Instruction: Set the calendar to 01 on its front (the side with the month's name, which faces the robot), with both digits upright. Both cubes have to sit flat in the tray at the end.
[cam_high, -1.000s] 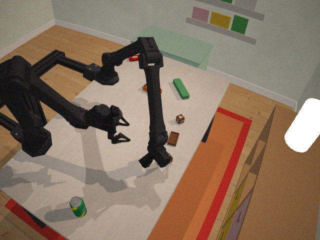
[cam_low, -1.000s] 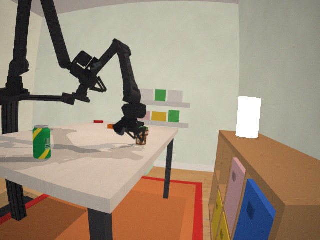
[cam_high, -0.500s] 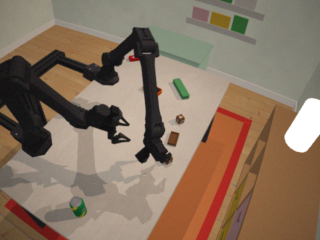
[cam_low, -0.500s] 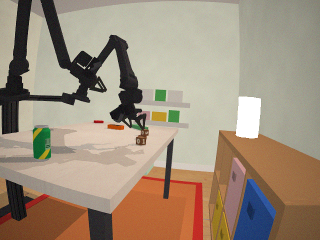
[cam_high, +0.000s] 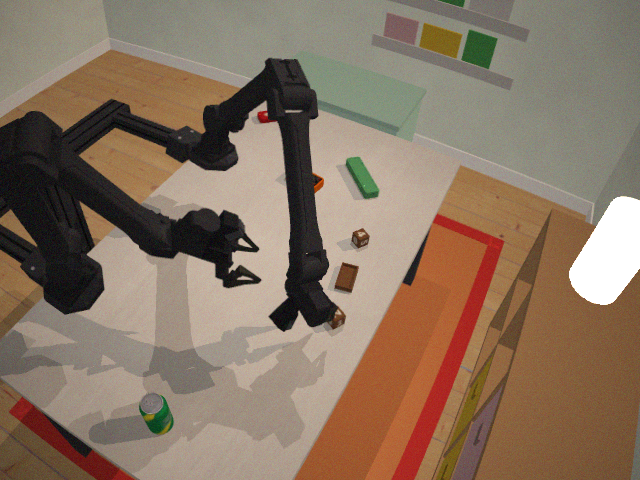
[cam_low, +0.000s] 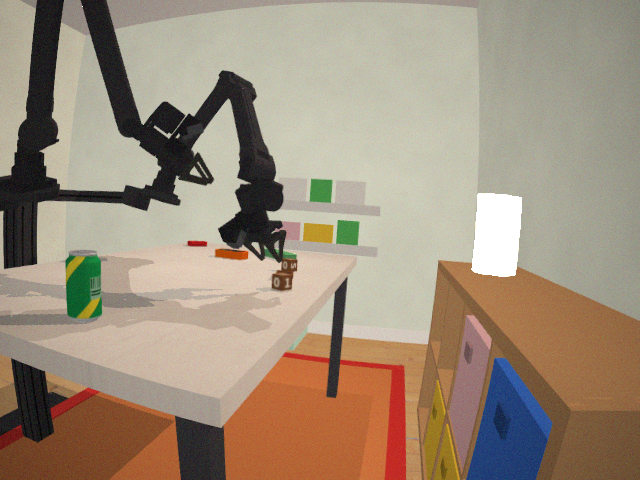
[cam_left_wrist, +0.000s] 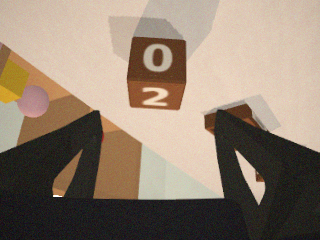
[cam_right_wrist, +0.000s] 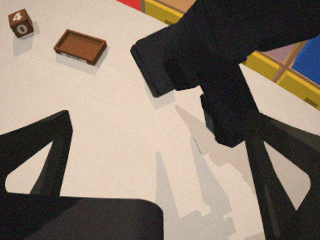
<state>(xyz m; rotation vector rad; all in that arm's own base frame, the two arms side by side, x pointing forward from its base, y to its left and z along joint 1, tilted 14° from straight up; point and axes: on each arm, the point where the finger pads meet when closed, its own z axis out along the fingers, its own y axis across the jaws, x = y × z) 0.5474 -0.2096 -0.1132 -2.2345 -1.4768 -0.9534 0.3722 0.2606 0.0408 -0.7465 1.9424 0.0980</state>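
My left hand is 7 cm above the brown number cube, 4 cm to the right of it and 2 cm short of it. Also, from my left hand: red item (80 cm to the left, 67 cm behind, 7 cm below); then brown tray (19 cm to the left, 8 cm below, 2 cm behind); then orange multimeter (51 cm to the left, 34 cm behind, 7 cm below).
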